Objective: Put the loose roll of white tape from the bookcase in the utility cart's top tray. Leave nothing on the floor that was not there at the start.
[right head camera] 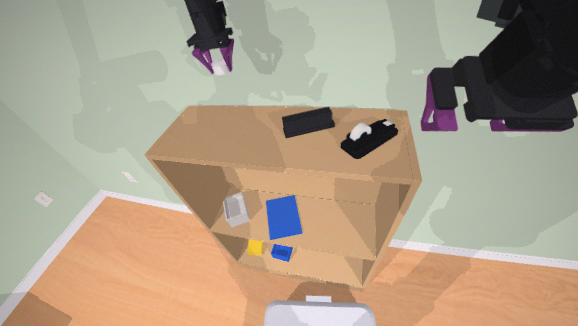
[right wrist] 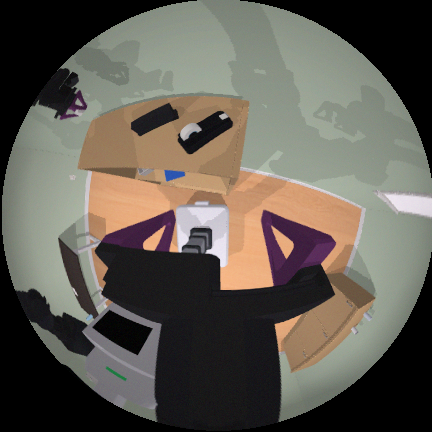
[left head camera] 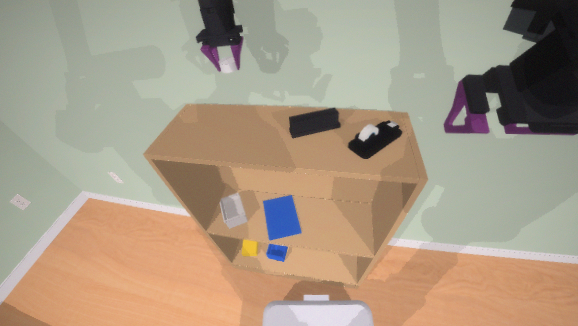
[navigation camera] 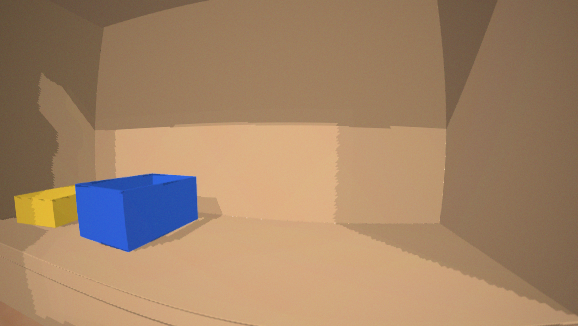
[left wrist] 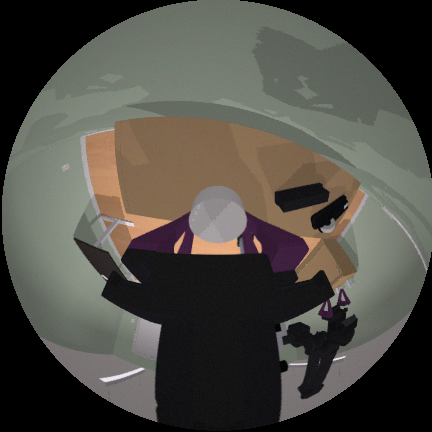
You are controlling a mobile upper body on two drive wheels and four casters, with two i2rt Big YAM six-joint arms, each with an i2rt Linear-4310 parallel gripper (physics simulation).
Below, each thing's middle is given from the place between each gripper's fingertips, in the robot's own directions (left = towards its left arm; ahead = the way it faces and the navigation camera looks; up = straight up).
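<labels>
The blue bin (navigation camera: 126, 213) is 114 cm below my right hand, 43 cm to the left of it and 30 cm ahead of it. I see the black block (right head camera: 320, 119) 28 cm ahead of that same right hand, 22 cm to the left of it and 19 cm below it, while the blue book (left head camera: 281, 217) is 72 cm below my right hand, 37 cm to the left of it and 28 cm ahead of it. As for the black tape dispenser (right head camera: 363, 139), my right hand is 22 cm short of it, 5 cm to the right of it and 18 cm above it.
Counted from my left hand, the bin is 110 cm below, 2 cm behind and 1 cm to the right. The dispenser is 39 cm to the right of my left hand, 15 cm below it and 11 cm behind it. I find the book 69 cm below my left hand, 7 cm to the right of it and 5 cm behind it, and the block is 23 cm to the right of my left hand, 15 cm below it and 5 cm behind it.
</labels>
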